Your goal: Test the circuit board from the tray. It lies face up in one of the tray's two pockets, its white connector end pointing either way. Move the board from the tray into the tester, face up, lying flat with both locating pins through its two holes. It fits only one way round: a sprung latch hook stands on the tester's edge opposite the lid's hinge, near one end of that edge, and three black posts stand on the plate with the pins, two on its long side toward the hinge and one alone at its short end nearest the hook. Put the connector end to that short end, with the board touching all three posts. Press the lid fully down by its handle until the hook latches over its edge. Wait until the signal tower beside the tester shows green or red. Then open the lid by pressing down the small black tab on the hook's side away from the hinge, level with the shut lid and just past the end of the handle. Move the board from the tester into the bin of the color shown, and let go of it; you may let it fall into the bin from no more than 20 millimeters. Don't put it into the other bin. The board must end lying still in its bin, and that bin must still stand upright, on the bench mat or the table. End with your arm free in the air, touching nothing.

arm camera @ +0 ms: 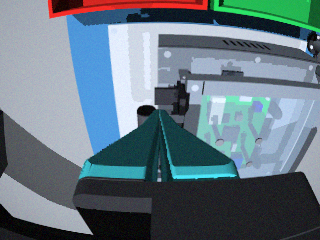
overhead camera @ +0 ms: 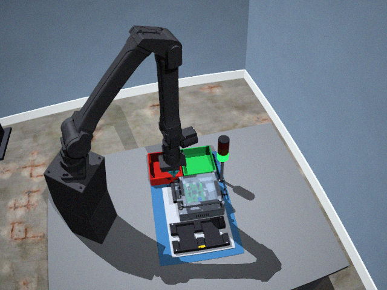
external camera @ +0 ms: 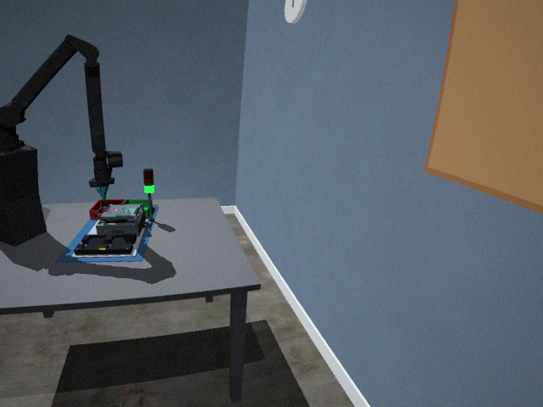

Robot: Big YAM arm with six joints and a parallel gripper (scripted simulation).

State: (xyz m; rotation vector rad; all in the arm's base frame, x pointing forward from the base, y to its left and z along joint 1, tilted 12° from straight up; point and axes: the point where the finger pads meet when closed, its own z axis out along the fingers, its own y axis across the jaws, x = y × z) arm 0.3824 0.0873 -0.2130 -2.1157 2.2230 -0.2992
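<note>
Now: the black latch hook 1 cm ahead of my hand and 4 cm below it. Round my hand: red bin: 2 cm behind, 14 cm to the left, 12 cm below; green circuit board: 7 cm ahead, 6 cm to the right, 6 cm below; clear lid: 7 cm ahead, 6 cm to the right, 4 cm below.
</note>
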